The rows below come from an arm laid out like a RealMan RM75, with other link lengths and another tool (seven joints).
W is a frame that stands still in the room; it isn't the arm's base.
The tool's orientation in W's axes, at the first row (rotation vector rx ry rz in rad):
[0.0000, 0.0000, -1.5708]
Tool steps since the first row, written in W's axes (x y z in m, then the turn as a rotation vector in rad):
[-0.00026, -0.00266, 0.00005, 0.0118, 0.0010, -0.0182]
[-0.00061, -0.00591, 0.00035, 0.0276, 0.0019, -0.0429]
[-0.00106, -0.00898, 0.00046, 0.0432, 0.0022, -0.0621]
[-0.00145, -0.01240, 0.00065, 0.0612, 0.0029, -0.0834]
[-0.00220, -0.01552, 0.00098, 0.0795, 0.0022, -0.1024]
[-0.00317, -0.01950, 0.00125, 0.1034, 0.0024, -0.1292]
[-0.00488, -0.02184, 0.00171, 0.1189, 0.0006, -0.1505]
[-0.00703, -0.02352, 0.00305, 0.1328, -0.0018, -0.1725]
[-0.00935, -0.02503, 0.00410, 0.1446, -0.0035, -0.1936]
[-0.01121, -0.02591, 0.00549, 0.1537, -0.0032, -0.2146]
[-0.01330, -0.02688, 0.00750, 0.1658, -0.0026, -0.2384]
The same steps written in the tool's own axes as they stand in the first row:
[0.00266, -0.00026, 0.00005, -0.0010, 0.0118, -0.0182]
[0.00591, -0.00061, 0.00035, -0.0019, 0.0276, -0.0429]
[0.00898, -0.00106, 0.00046, -0.0022, 0.0432, -0.0621]
[0.01240, -0.00145, 0.00065, -0.0029, 0.0612, -0.0834]
[0.01552, -0.00220, 0.00098, -0.0022, 0.0795, -0.1024]
[0.01950, -0.00317, 0.00125, -0.0024, 0.1034, -0.1292]
[0.02184, -0.00488, 0.00171, -0.0006, 0.1189, -0.1505]
[0.02352, -0.00703, 0.00305, 0.0018, 0.1328, -0.1725]
[0.02503, -0.00935, 0.00410, 0.0035, 0.1446, -0.1936]
[0.02591, -0.01121, 0.00549, 0.0032, 0.1537, -0.2146]
[0.02688, -0.01330, 0.00750, 0.0026, 0.1658, -0.2384]

